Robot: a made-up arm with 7 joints. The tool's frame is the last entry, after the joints.
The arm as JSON. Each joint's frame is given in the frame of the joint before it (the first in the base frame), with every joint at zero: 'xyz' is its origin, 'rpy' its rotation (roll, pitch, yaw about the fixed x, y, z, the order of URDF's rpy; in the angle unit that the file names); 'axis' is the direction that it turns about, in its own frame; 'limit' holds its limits. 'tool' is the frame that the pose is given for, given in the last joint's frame.
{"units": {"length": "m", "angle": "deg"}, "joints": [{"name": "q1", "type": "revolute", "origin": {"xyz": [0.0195, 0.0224, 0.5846], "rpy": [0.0, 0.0, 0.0]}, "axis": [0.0, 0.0, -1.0], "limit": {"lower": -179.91, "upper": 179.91}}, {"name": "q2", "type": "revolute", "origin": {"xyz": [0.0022, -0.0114, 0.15], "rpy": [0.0, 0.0, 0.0]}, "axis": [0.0, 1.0, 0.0], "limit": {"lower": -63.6, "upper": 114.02}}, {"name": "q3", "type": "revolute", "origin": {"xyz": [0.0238, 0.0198, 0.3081], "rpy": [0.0, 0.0, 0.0]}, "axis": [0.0, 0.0, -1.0], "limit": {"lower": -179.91, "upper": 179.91}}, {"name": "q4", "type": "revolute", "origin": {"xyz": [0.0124, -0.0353, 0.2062], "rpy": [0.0, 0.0, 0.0]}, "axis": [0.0, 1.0, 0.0], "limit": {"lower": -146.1, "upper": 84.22}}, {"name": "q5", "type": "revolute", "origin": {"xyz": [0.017, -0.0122, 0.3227], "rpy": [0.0, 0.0, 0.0]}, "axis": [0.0, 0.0, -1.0], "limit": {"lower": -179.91, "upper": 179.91}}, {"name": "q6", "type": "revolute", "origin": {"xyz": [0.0, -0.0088, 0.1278], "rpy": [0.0, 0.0, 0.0]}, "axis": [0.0, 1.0, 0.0], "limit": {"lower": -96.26, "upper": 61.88}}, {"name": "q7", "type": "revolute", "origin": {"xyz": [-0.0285, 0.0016, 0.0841], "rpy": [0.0, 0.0, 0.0]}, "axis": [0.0, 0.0, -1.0], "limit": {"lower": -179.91, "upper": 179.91}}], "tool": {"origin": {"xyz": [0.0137, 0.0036, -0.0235], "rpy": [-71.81, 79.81, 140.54]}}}
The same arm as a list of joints. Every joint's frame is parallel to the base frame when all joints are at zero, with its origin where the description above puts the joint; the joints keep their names.
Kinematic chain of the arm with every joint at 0, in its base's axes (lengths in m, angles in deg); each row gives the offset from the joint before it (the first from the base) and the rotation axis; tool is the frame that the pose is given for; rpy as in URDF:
q1: xyz 0.0195 0.0224 0.5846 axis -z
q2: xyz 0.0022 -0.0114 0.15 axis +y
q3: xyz 0.0238 0.0198 0.3081 axis -z
q4: xyz 0.0124 -0.0353 0.2062 axis +y
q5: xyz 0.017 -0.0122 0.3227 axis -z
q6: xyz 0 -0.0088 0.1278 axis +y
q7: xyz -0.0285 0.0016 0.0841 axis -z
tool: xyz 0.0137 0.0036 -0.0235 rpy -71.81 79.81 140.54
Joint limits (deg, base to tool): -179.91..179.91 -63.6..114.02 -179.91..179.91 -146.1..84.22 -179.91..179.91 -96.26..61.88 -179.91..179.91

